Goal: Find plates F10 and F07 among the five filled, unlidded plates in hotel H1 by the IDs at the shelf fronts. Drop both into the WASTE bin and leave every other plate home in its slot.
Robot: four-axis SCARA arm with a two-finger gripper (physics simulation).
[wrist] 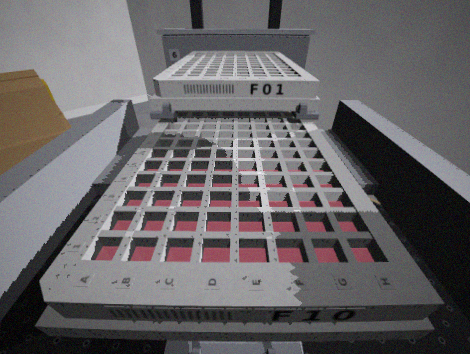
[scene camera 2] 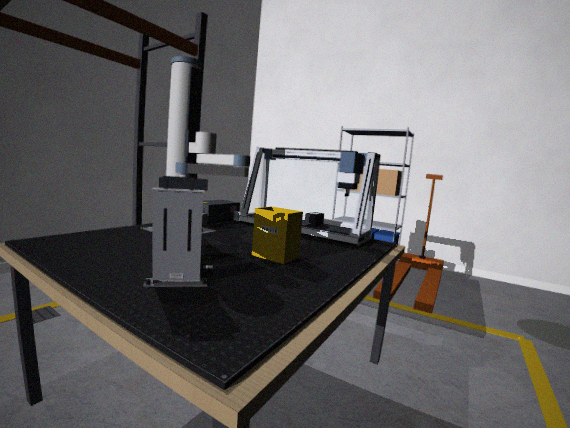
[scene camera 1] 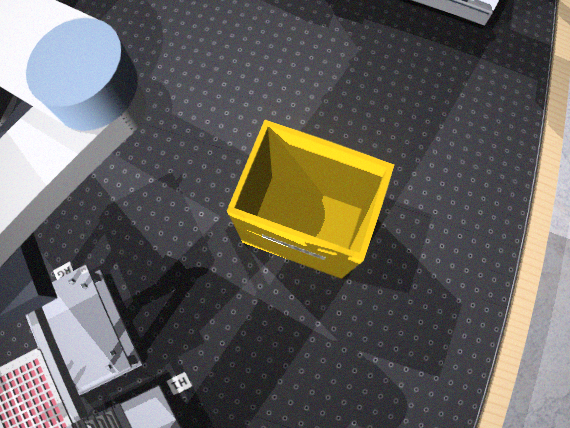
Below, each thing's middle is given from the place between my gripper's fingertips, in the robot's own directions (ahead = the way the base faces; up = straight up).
Labels:
My gripper is now 2 cm to the right of the plate F10 (wrist: pixel 223 224), 2 cm past it and 1 cm above it. The rest, counted from my hand: plate f01 (wrist: pixel 203 80) (5 cm to the right, 5 cm ahead, 1 cm above).

